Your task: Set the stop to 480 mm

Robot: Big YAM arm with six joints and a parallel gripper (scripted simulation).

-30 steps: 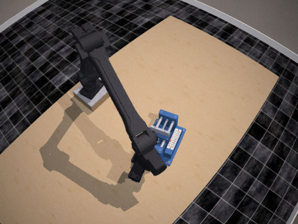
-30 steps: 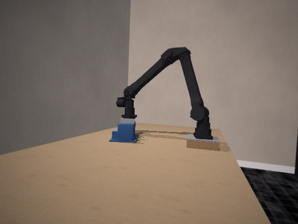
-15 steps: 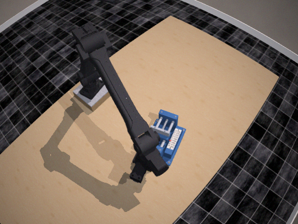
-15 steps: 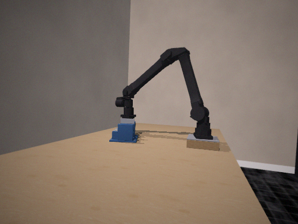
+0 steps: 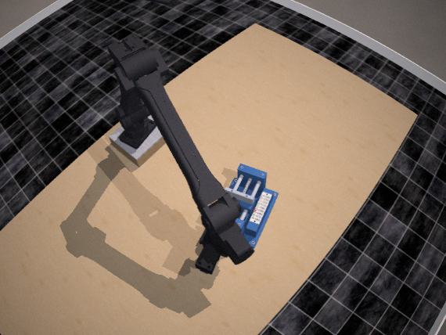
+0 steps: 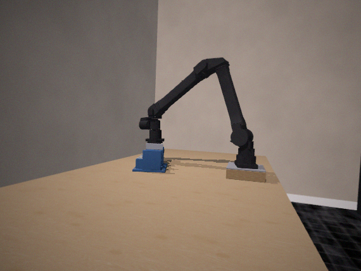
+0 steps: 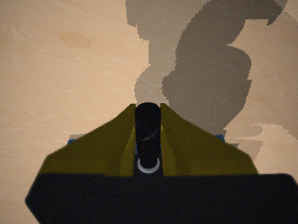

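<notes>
My gripper is now 2 cm past the sliding stop block, 15 cm to the right of it and 4 cm below it. Round my hand: black handwheel handle: 1 cm to the left; black handwheel: 1 cm behind, 3 cm to the left, 1 cm above.
</notes>
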